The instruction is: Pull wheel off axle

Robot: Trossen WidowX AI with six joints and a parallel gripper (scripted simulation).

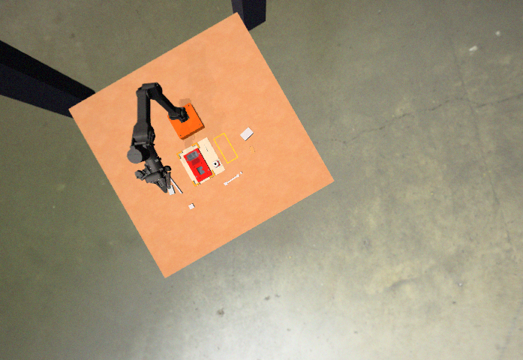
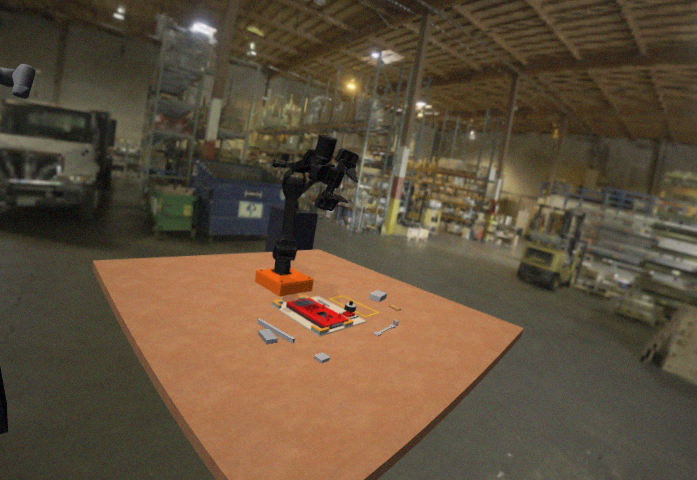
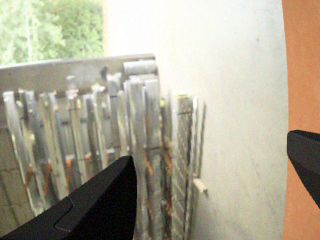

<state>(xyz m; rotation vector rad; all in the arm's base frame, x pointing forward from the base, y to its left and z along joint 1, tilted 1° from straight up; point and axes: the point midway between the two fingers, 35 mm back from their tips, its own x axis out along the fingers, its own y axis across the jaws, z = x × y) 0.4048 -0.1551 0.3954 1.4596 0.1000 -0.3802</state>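
The wheel lies 70 mm behind my gripper tip, 180 mm to the left of it and 400 mm below it.
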